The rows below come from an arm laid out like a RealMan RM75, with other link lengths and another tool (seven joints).
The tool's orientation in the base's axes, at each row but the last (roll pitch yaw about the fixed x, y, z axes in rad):
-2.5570 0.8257 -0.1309
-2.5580 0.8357 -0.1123
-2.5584 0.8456 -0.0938
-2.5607 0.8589 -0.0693
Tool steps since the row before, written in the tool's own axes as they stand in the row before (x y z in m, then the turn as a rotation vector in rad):
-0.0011 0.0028 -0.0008 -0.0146 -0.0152 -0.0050
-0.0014 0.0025 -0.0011 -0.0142 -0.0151 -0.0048
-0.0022 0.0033 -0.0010 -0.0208 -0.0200 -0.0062
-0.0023 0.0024 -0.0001 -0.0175 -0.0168 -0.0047
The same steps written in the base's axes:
-0.0017 -0.0026 0.0002 0.0006 0.0099 0.0192
-0.0016 -0.0025 0.0007 0.0007 0.0099 0.0188
-0.0025 -0.0031 0.0010 -0.0004 0.0134 0.0263
-0.0026 -0.0019 0.0009 -0.0007 0.0115 0.0218

